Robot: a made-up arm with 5 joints.
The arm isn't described. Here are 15 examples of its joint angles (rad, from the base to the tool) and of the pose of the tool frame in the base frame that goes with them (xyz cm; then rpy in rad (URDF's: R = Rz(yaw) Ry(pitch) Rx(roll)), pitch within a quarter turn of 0, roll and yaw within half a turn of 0).
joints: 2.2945 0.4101 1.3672 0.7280 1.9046
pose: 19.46 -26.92 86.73 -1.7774 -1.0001 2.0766
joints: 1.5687 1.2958 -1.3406 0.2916 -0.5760
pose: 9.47 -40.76 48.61 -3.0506 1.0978 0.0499
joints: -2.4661 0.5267 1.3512 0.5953 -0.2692
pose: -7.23 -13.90 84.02 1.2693 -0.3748 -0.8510
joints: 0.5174 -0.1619 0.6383 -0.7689 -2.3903
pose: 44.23 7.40 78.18 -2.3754 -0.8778 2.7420
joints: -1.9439 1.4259 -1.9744 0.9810 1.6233
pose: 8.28 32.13 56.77 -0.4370 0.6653 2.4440
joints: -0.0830 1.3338 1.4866 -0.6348 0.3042
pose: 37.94 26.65 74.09 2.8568 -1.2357 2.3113
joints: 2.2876 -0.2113 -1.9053 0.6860 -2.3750
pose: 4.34 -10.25 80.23 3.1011 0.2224 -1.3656
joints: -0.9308 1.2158 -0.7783 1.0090 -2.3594
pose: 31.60 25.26 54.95 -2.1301 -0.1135 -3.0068
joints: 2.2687 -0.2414 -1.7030 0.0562 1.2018
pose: -3.64 -4.79 85.45 0.8398 -0.9523 -2.7971
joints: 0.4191 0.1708 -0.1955 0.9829 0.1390
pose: 49.39 -1.99 81.27 0.6524 -0.1005 0.9603
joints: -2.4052 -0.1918 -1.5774 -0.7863 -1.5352
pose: 11.83 17.90 76.34 -3.0814 -0.6276 -2.9228
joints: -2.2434 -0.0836 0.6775 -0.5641 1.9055
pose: -18.02 -5.45 80.38 0.8002 -0.8726 -2.5419
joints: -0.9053 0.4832 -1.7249 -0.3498 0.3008
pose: 50.47 4.80 70.81 1.5442 0.3719 0.5617
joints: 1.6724 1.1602 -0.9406 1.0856 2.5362
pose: 20.31 -41.06 60.08 -0.8323 -0.4668 -0.0474
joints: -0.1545 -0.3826 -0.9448 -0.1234 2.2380
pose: 36.96 -7.35 88.99 -1.9223 -1.2978 2.4175
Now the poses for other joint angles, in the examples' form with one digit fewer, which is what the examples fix.
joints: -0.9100 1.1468 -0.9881 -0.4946 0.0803
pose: 44.5 19.1 44.0 2.860 0.895 1.886
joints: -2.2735 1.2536 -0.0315 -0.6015 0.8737
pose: -18.0 10.8 40.3 2.661 0.404 -2.863
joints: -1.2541 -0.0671 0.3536 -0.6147 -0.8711
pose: 1.7 24.8 74.8 2.793 -0.034 -2.524
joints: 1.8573 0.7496 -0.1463 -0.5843 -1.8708
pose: 20.0 -44.0 59.1 -1.976 -0.996 -0.026
